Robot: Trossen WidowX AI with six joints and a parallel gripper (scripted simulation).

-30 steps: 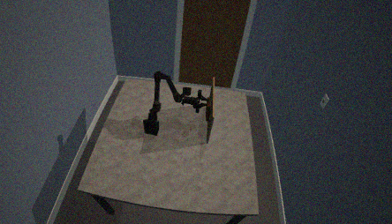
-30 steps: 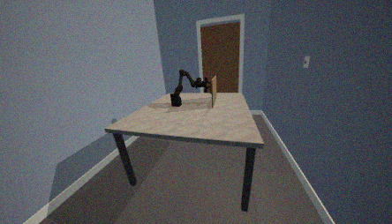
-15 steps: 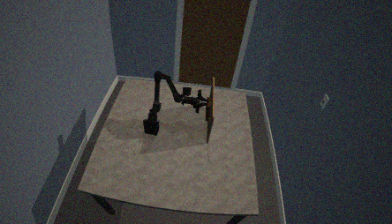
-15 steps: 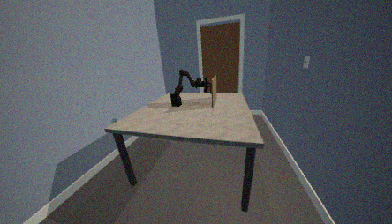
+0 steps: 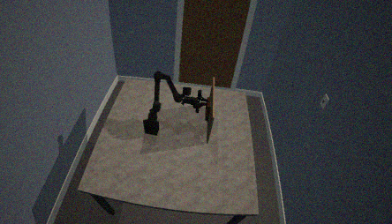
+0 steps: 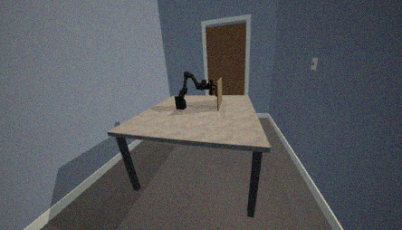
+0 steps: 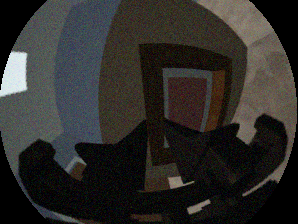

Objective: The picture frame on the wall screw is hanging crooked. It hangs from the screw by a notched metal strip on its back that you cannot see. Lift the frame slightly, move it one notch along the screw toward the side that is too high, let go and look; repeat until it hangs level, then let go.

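The picture frame is 10 mm ahead of my gripper tip, 20 mm to the right of it and 50 mm below it. The rest, counted from my gripper tip: wall panel 20 mm ahead, 70 mm below.
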